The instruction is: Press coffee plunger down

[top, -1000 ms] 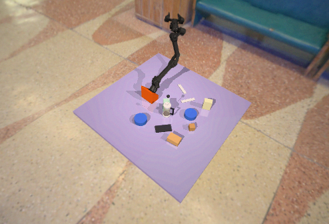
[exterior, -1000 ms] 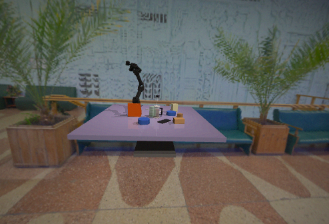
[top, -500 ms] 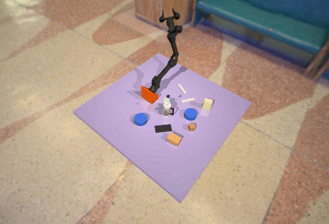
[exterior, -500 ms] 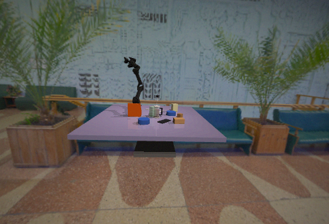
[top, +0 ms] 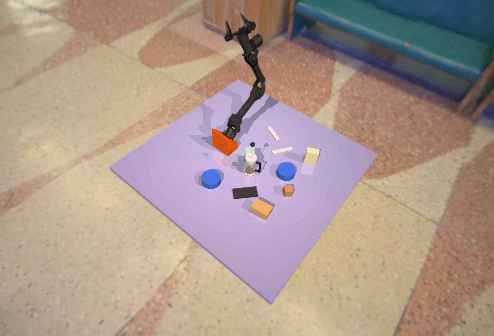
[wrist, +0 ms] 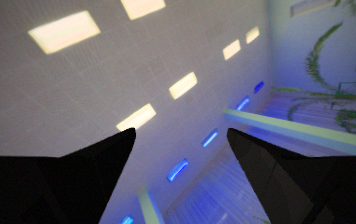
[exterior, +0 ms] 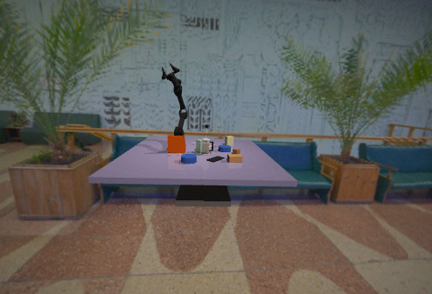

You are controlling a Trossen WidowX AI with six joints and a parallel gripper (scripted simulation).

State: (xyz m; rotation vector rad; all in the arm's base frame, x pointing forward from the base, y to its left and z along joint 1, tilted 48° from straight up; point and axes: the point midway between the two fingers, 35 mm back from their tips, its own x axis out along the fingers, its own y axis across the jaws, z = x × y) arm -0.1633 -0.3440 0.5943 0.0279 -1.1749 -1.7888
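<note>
The coffee press lies 410 mm ahead of my gripper tip, 280 mm to the right of it and 650 mm below it. The rest, counted from my gripper tip: black slab 470 mm ahead, 440 mm to the right, 780 mm below.
</note>
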